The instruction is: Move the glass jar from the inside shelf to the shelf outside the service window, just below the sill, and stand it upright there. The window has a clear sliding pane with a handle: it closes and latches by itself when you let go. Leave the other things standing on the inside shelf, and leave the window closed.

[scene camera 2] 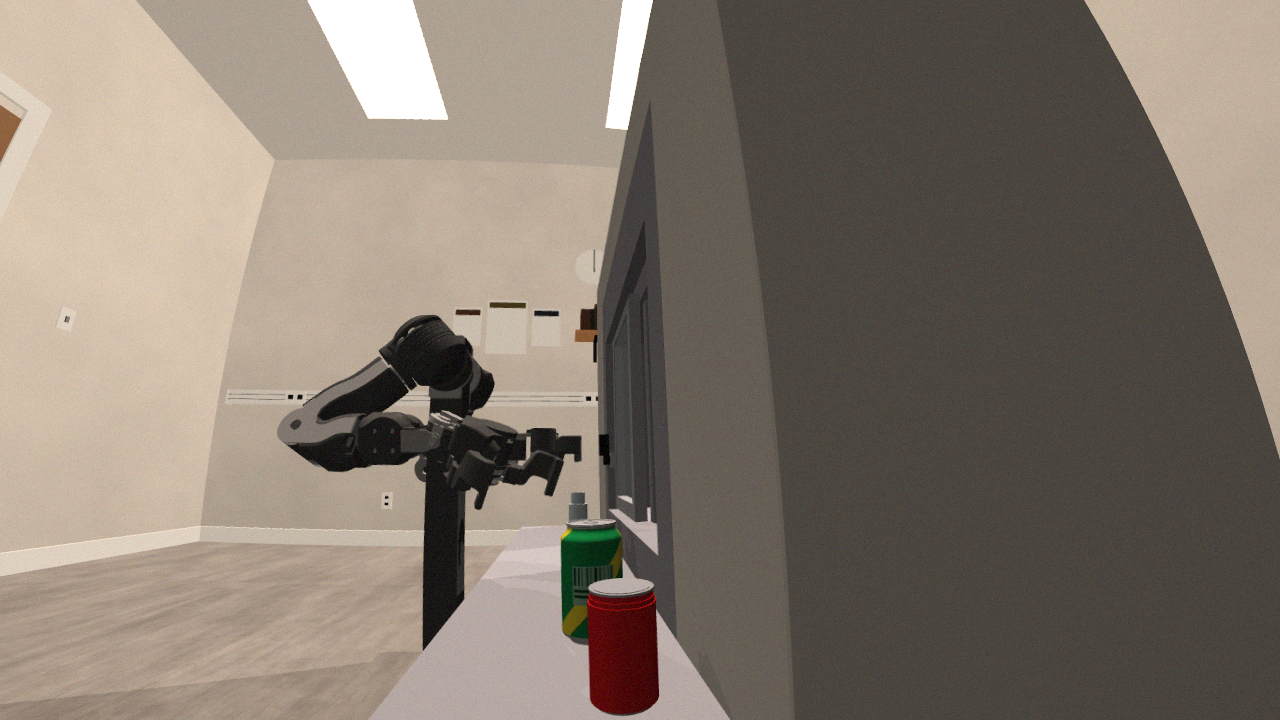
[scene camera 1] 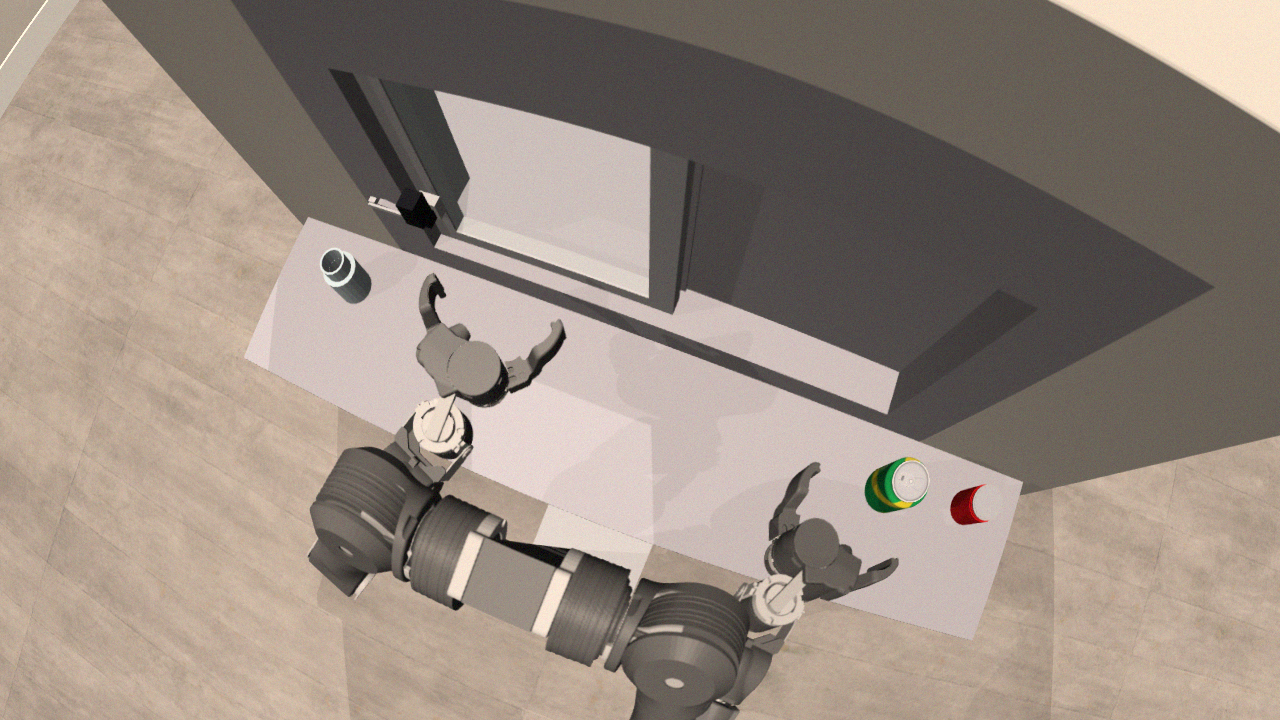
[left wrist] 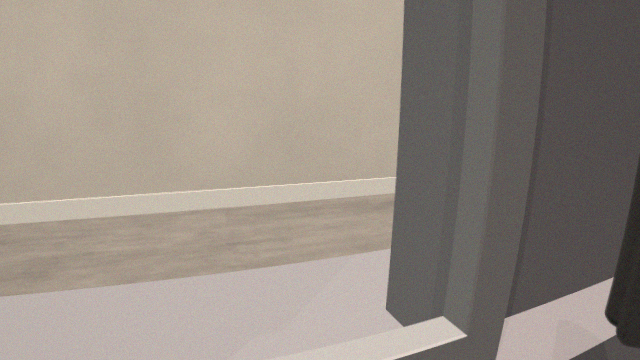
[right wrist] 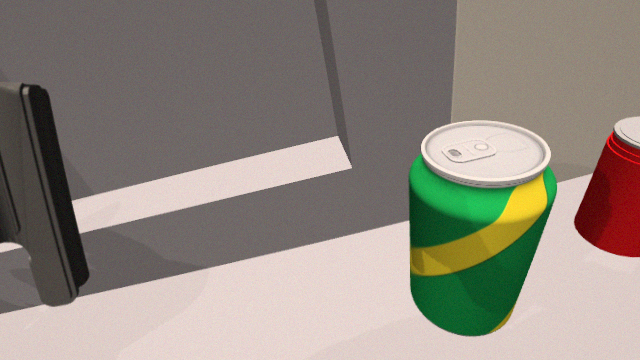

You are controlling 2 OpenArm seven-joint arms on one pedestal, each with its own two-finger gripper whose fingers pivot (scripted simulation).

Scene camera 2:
my left gripper: 580,449
red can: 622,627
inside shelf: 504,645
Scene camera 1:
my left gripper: 497,302
my right gripper: 848,518
glass jar: 350,280
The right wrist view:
inside shelf: 354,290
